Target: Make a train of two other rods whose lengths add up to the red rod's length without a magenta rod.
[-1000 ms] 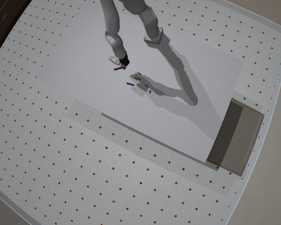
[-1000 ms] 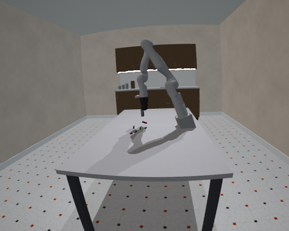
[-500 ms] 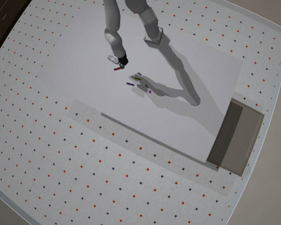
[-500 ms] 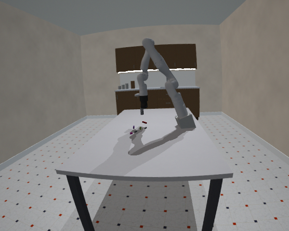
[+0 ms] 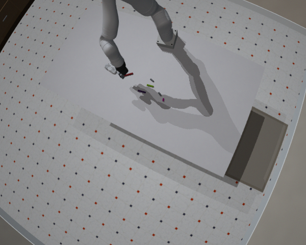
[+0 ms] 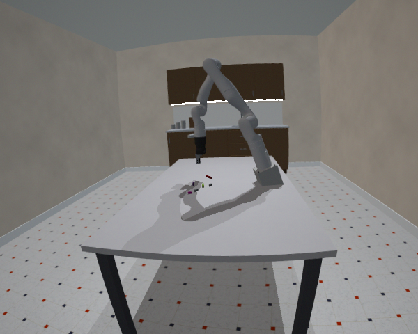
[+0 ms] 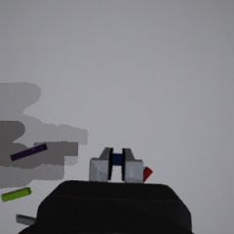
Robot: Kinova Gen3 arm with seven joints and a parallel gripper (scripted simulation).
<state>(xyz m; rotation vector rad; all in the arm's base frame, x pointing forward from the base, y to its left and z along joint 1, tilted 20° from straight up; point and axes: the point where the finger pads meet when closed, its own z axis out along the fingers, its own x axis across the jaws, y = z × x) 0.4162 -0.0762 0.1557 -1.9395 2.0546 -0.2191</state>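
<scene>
My gripper is now 6 cm past the red rod, 3 cm to the left of it and 12 cm above it. Round my hand: purple rod 1 cm behind, 14 cm to the left, 12 cm below; then lime rod 8 cm behind, 17 cm to the left, 12 cm below; then blue rod 1 cm below.
</scene>
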